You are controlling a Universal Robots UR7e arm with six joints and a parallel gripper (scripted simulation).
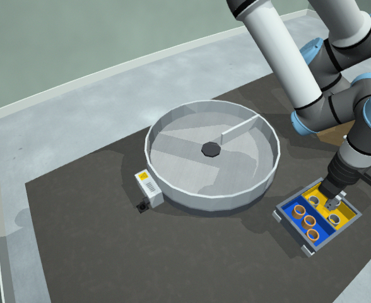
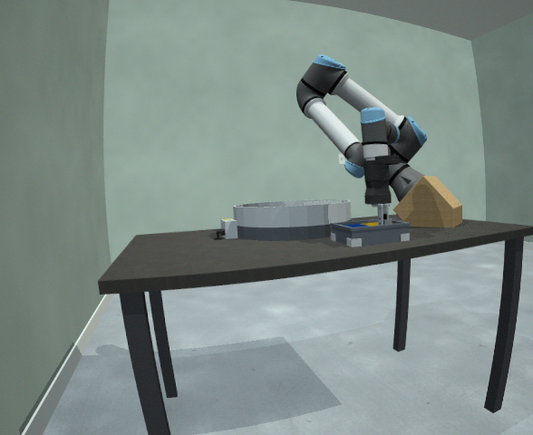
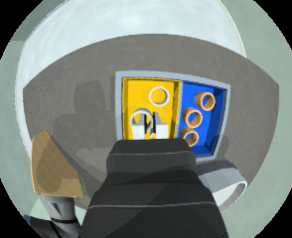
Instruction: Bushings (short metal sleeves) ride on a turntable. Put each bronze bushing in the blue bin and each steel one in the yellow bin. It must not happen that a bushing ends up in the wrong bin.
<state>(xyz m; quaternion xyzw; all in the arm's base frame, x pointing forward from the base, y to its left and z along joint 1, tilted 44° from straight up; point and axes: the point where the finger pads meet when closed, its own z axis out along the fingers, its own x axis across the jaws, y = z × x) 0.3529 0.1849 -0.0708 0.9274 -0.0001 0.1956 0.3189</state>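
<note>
The bin is 40 mm ahead of my hand, 30 mm below it and 10 mm to the right of it. The rest, counted from my hand: turntable: 370 mm to the right, 100 mm ahead.
</note>
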